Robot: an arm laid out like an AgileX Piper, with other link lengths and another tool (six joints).
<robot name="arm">
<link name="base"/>
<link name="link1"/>
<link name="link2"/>
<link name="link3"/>
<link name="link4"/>
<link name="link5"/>
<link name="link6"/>
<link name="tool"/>
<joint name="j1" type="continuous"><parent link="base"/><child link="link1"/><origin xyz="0 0 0.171" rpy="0 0 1.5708"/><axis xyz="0 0 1"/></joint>
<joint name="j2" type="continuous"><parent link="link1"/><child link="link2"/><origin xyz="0 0 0" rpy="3.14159 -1.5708 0"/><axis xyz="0 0 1"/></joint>
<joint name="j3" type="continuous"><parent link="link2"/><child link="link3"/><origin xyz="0.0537 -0.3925 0" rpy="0 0 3.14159"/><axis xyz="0 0 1"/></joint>
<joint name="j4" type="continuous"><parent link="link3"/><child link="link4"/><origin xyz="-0.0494 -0.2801 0" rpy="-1.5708 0 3.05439"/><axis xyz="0 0 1"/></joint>
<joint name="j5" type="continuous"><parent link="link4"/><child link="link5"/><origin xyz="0 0 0" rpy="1.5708 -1.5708 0"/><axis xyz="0 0 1"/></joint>
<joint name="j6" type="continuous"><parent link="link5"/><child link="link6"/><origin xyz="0.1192 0 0" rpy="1.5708 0 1.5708"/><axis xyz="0 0 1"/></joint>
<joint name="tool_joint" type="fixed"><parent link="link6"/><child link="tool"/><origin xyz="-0.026 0.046 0.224" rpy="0 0.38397 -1.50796"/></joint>
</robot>
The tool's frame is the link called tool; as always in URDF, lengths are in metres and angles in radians. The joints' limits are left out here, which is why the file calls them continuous.
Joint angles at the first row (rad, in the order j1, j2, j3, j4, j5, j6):
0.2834, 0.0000, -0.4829, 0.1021, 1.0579, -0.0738
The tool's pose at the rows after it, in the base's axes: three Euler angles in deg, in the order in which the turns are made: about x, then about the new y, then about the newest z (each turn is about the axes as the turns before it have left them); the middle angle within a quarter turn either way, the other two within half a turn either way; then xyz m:
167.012 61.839 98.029 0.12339 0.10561 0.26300
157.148 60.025 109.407 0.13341 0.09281 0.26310
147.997 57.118 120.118 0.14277 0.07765 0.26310
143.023 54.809 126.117 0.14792 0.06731 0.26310
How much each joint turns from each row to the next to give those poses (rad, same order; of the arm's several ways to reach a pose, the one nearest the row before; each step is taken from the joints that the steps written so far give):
-0.0711, 0.0000, 0.0000, 0.0012, 0.0000, 0.0000
-0.1015, 0.0000, 0.0000, 0.0010, 0.0000, 0.0009
-0.1097, 0.0000, 0.0000, 0.0000, 0.0000, 0.0000
-0.0711, 0.0000, 0.0000, 0.0000, 0.0000, 0.0000

